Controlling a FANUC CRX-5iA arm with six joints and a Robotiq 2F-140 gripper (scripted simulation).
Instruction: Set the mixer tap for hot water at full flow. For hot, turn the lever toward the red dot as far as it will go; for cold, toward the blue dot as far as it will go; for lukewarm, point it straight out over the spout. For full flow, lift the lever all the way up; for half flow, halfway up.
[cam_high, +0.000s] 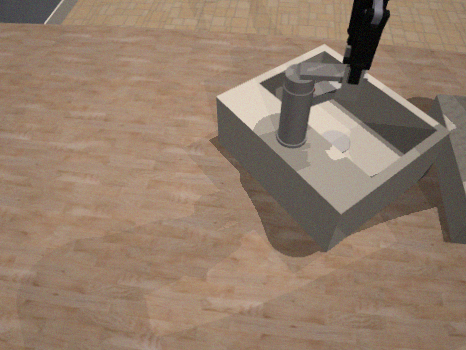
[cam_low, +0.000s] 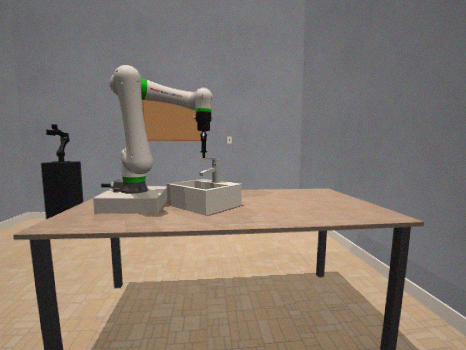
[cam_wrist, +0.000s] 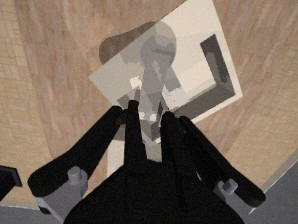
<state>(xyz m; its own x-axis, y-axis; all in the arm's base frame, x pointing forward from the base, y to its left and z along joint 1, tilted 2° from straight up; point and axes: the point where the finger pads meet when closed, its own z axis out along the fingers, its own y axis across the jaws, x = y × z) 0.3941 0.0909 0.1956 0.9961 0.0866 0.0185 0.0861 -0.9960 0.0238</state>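
The flat lever lies 3 cm ahead of my hand. From my hand the other things lie so: sink basin (24 cm below, 8 cm to the right); grey mixer tap (5 cm below, 5 cm ahead, 1 cm to the right).
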